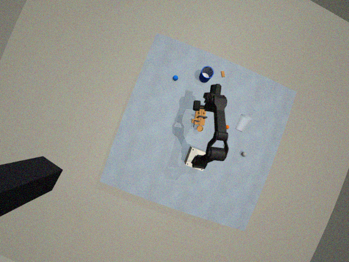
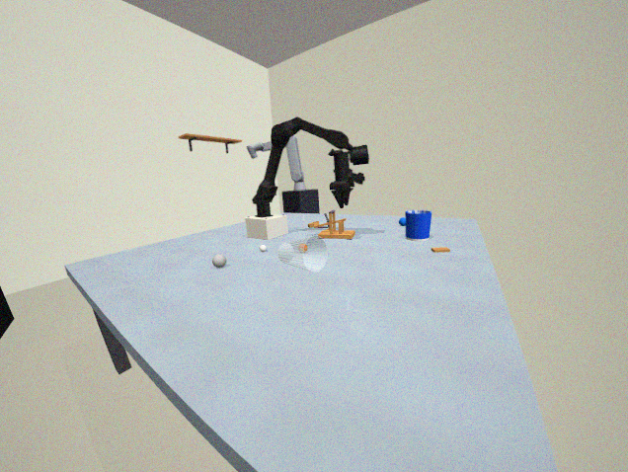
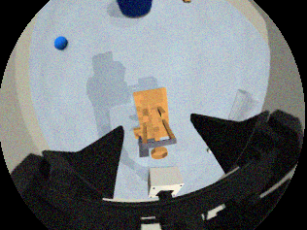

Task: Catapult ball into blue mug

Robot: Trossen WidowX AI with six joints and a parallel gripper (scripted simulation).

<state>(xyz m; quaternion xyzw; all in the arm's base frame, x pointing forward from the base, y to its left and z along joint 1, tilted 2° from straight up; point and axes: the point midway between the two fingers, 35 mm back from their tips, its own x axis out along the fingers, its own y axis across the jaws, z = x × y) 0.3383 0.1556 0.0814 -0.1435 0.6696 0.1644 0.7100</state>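
My gripper tip is now 10 mm short of the orange ball, 240 mm to the left of it and 110 mm above it. From my gripper tip the other things lie so: blue ball: 120 mm ahead, 310 mm to the left, 100 mm below; blue mug: 250 mm ahead, 120 mm to the left, 90 mm below; wooden catapult: 70 mm behind, 20 mm to the right, 70 mm below.
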